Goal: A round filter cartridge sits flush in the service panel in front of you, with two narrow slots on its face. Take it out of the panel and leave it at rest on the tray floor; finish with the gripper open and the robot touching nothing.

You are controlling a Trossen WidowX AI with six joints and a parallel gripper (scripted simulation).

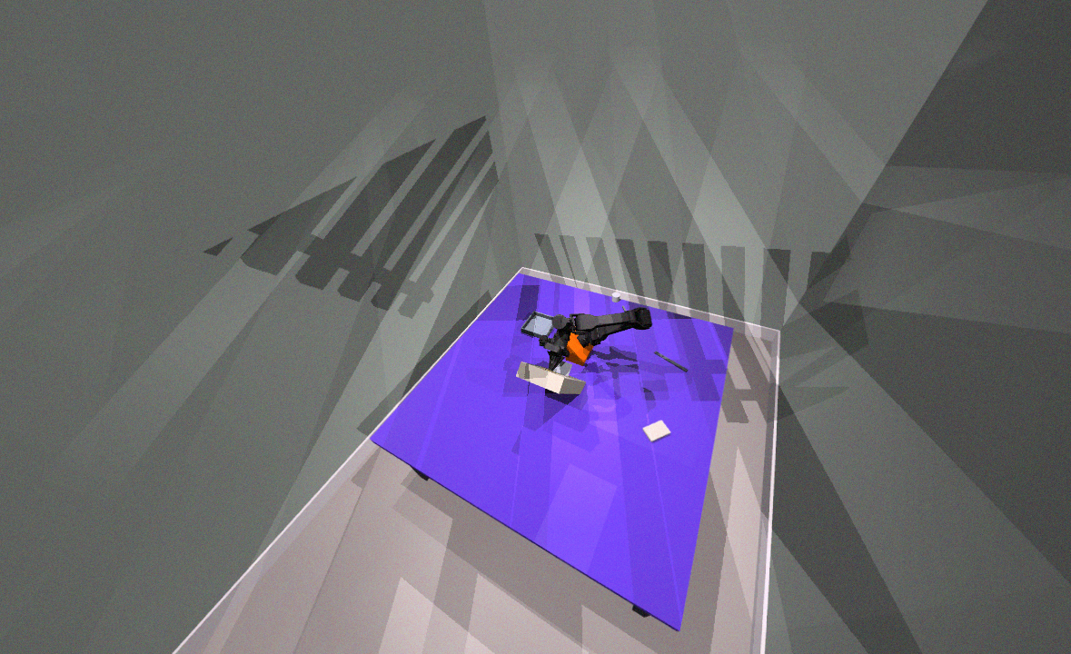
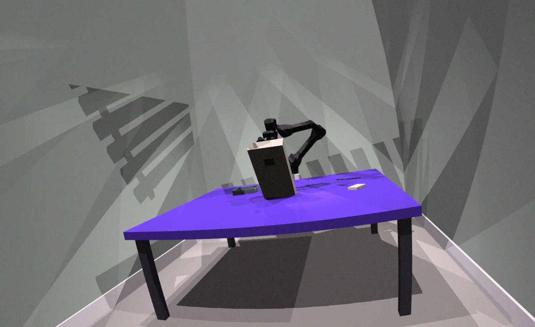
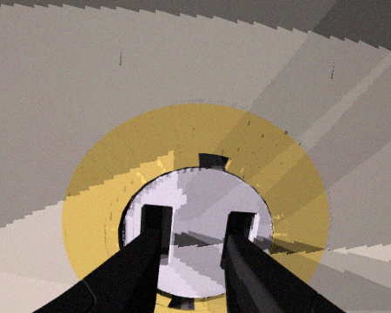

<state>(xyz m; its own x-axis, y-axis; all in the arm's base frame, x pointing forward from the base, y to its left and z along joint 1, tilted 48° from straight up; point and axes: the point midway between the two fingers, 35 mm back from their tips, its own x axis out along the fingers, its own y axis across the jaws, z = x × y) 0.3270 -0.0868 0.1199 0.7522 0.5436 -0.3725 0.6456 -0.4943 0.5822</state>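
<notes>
Right now my gripper tip is 2 cm short of the pale grey filter cartridge and 1 cm above it. Round my gripper tip: beige service panel: 9 cm below, 3 cm behind; white flat block: 43 cm to the left, 23 cm below, 10 cm behind; dark shallow tray: 37 cm behind, 32 cm to the right, 23 cm below.
</notes>
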